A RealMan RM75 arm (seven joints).
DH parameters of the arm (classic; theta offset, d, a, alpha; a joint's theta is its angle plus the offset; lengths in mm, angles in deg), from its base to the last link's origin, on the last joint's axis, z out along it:
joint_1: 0 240.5 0 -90
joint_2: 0 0 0 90
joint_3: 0 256 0 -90
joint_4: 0 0 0 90
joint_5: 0 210 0 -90
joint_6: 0 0 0 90
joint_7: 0 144 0 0
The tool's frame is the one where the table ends.
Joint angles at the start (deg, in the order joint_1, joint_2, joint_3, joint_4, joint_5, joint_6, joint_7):
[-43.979, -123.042, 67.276, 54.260, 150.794, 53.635, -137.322]
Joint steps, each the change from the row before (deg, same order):
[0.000, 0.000, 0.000, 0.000, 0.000, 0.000, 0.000]
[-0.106, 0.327, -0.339, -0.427, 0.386, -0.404, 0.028]
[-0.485, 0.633, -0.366, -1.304, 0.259, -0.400, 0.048]
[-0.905, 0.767, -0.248, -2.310, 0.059, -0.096, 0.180]
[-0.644, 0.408, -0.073, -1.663, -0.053, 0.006, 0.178]
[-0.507, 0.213, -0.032, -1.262, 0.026, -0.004, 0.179]
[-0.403, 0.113, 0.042, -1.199, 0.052, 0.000, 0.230]
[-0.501, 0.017, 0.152, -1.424, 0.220, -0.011, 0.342]
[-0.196, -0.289, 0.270, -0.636, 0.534, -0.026, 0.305]
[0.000, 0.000, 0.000, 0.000, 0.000, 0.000, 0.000]
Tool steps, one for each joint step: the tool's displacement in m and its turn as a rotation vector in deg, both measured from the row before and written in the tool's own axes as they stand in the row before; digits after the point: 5 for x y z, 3 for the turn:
[0.00000, 0.00000, 0.00000, 0.000, 0.000, 0.000]
[-0.00103, -0.00441, -0.00042, 0.722, -0.122, -0.067]
[-0.00189, -0.00524, 0.00069, 0.564, -0.566, -0.128]
[-0.00339, -0.00336, 0.00269, -0.088, -1.297, -0.053]
[-0.00246, -0.00065, 0.00242, -0.326, -0.963, 0.009]
[-0.00178, 0.00031, 0.00212, -0.300, -0.752, 0.109]
[-0.00239, 0.00107, 0.00241, -0.363, -0.803, 0.174]
[-0.00285, 0.00233, 0.00330, -0.460, -1.052, 0.474]
[-0.00203, 0.00338, 0.00273, -0.255, -0.774, 0.774]
[0.00000, 0.00000, 0.00000, 0.000, 0.000, 0.000]

